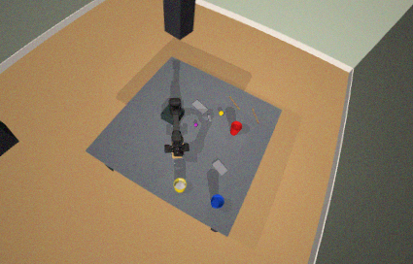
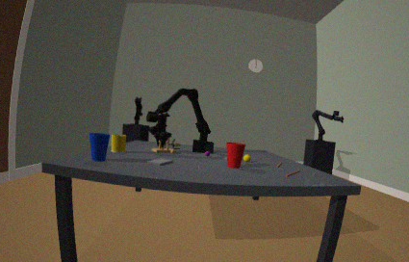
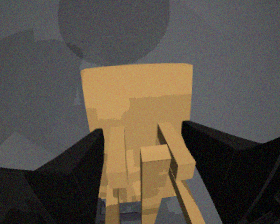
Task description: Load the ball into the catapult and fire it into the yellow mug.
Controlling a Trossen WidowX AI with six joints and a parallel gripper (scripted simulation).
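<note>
The purple ball lies 50 mm behind my gripper tip, 310 mm to the left of it and 20 mm below it. Round my gripper tip: yellow mug: 200 mm ahead, 200 mm to the right; blue cup: 490 mm ahead, 130 mm to the right; catapult: 40 mm behind, 60 mm to the left, 20 mm above.
</note>
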